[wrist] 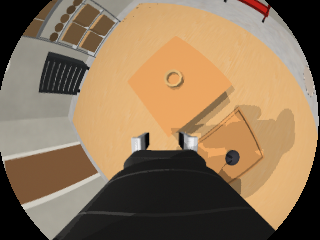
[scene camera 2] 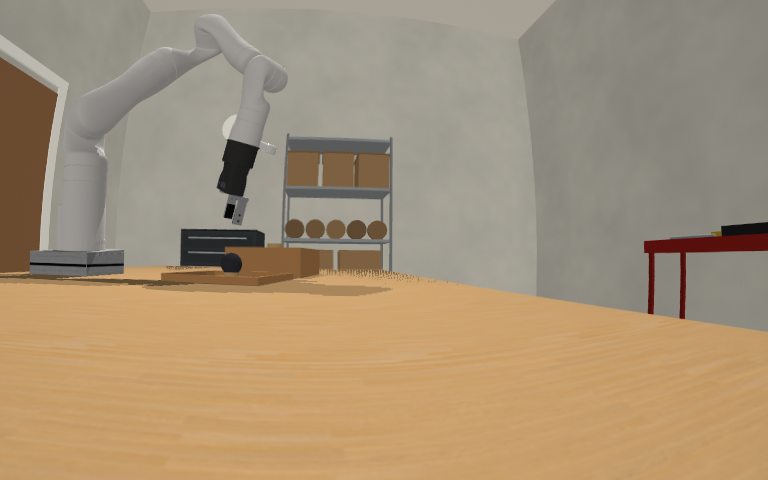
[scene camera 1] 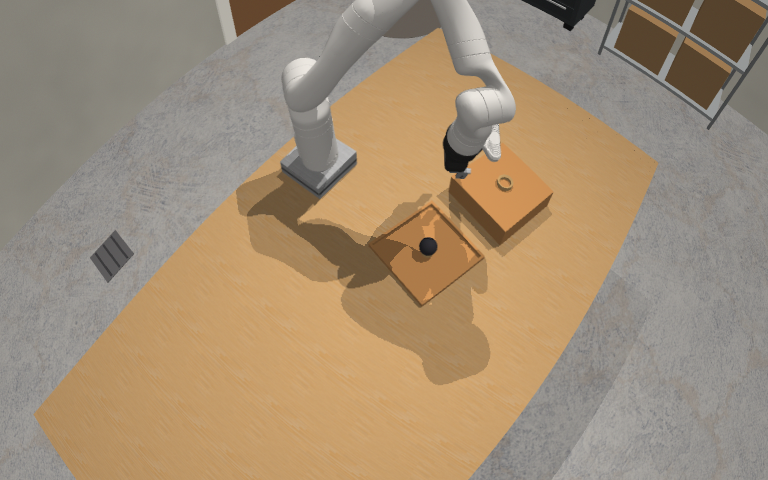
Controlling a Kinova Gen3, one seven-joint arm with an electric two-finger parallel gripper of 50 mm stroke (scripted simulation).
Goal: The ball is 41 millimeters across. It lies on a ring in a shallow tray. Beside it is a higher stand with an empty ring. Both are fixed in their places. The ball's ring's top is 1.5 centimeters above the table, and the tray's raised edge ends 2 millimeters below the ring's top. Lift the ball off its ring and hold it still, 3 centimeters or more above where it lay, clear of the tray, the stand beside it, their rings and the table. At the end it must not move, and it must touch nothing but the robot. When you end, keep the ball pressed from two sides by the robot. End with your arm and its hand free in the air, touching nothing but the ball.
Labels:
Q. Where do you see a brown stand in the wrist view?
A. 173,98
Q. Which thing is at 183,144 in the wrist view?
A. My gripper.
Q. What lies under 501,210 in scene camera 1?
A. A brown stand.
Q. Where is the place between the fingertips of my gripper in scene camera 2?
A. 231,221

